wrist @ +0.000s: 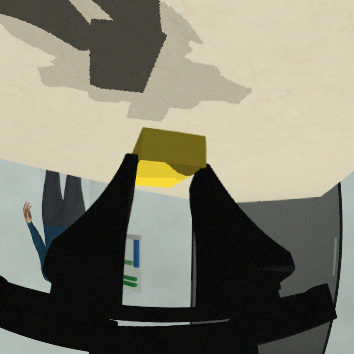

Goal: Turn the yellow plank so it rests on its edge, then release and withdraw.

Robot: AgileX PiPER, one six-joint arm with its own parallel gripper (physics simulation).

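Note:
The yellow plank (pixel 173 146) is between the fingertips in the middle of the wrist view. A dark, shaded yellow face points toward the upper part of the view, and a bright yellow face shows below it, between the fingers. My gripper (pixel 165 171) is shut on the plank, one black finger at each side. The plank appears held above the cream table top (pixel 280 135), with a gap between it and the dark shadows. Its far end and any underside contact are hidden.
Shadows of the arm and gripper lie on the table at the upper left. The table's edge crosses the view below the plank. Beyond it are a standing person (pixel 62 200), a wall board (pixel 134 262) with blue and green marks, and a large dark grey object (pixel 295 230) at the right.

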